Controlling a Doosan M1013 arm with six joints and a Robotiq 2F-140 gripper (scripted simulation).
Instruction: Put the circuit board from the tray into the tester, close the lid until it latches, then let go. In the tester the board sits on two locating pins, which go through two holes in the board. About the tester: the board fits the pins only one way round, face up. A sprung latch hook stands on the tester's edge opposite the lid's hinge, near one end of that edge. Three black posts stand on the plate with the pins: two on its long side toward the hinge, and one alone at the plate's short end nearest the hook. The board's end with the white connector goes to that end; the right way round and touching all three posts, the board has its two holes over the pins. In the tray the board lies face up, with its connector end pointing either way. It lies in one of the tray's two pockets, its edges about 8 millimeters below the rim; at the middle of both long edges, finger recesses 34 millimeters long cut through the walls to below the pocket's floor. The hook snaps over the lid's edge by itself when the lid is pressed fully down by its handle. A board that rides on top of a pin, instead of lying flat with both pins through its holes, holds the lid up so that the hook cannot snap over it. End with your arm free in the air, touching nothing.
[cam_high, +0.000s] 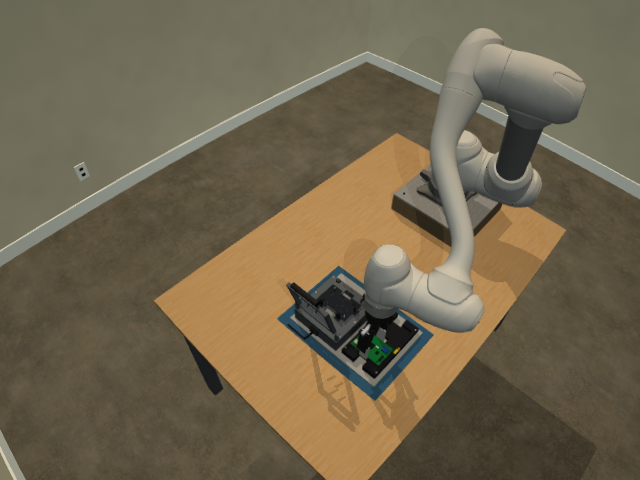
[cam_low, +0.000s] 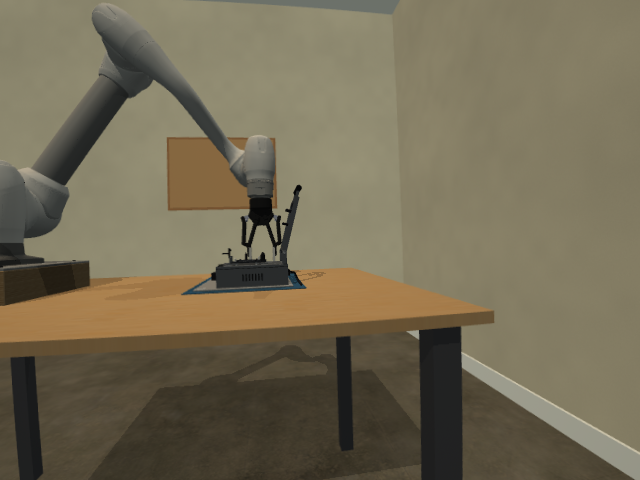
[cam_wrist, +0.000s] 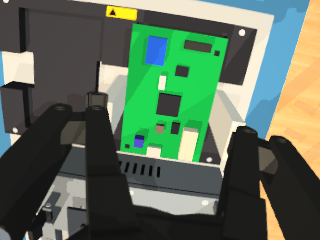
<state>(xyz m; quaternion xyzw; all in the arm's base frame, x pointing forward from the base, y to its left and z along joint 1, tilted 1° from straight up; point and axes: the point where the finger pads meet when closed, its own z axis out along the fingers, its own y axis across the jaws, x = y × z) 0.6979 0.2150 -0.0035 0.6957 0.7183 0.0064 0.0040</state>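
Right now the green circuit board is 2 cm below my hand. Round my hand: tester: 13 cm to the right, 5 cm above; then latch hook: 10 cm behind, 12 cm to the right, 2 cm above; then tester lid: 9 cm ahead, 17 cm to the right, 12 cm above.
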